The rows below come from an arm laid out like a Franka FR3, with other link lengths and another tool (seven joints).
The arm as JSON. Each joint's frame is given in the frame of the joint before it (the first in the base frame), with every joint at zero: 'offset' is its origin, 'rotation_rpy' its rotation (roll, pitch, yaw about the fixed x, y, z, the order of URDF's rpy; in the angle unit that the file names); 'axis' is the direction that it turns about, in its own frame. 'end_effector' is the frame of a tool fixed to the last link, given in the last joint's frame.
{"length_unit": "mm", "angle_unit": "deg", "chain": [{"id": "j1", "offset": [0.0, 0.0, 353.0], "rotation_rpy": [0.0, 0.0, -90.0], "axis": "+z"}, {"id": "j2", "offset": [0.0, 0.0, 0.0], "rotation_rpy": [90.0, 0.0, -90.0], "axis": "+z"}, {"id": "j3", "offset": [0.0, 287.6, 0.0], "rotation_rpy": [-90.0, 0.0, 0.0], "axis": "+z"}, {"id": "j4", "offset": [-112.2, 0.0, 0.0], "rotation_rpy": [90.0, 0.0, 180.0], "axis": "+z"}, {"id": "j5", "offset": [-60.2, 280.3, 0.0], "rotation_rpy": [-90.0, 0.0, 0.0], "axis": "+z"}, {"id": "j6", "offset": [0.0, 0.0, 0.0], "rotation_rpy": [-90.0, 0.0, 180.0], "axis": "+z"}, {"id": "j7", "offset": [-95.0, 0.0, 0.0], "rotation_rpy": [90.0, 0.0, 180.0], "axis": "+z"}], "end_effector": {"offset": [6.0, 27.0, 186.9], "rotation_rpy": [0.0, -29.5, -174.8]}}
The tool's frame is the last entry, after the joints.
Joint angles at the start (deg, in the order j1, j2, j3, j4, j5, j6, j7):
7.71, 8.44, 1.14, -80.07, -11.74, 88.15, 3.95
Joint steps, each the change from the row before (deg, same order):
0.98, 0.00, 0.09, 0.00, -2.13, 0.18, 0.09
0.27, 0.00, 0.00, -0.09, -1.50, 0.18, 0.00
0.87, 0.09, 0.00, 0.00, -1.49, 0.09, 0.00
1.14, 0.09, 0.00, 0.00, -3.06, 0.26, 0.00
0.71, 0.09, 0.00, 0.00, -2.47, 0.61, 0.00
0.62, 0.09, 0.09, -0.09, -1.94, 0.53, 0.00
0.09, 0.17, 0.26, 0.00, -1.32, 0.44, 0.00
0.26, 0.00, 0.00, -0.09, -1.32, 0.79, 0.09
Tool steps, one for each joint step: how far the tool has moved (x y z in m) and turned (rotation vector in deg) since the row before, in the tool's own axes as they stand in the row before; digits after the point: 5 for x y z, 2 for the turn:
-0.00279, 0.00287, -0.00237, 1.33, -0.75, -1.77
-0.00151, -0.00223, -0.00042, 1.15, -0.40, -0.93
-0.00209, 0.00332, -0.00139, 0.84, -0.48, -1.42
-0.00444, 0.00079, -0.00257, 2.04, -1.01, -2.35
-0.00499, -0.00099, -0.00161, 1.68, -1.17, -1.71
-0.00407, 0.00084, -0.00123, 1.20, -0.94, -1.50
-0.00288, -0.00032, 0.00027, 0.84, -0.63, -0.92
-0.00398, -0.00129, -0.00069, 0.91, -1.02, -0.75

